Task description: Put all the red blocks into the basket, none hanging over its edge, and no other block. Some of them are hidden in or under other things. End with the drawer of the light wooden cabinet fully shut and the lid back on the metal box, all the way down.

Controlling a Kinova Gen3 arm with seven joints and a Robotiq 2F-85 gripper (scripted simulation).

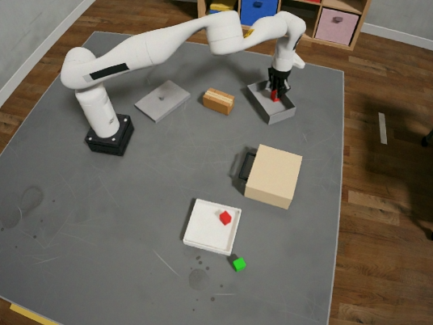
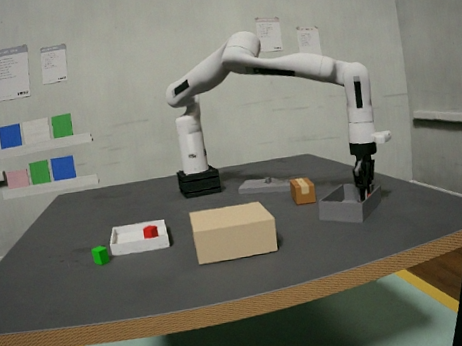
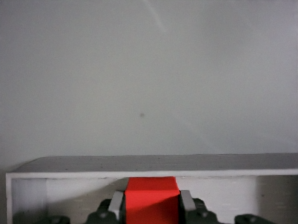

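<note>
The metal box lies 40 mm to the right of my hand, 20 mm below it and 10 mm behind it. The rest, counted from my hand: blue block 210 mm behind, 140 mm to the right, 30 mm below; then cardboard box 190 mm behind, 140 mm to the right, 10 mm below; then light wooden cabinet 370 mm to the right, 120 mm ahead, 10 mm below.
</note>
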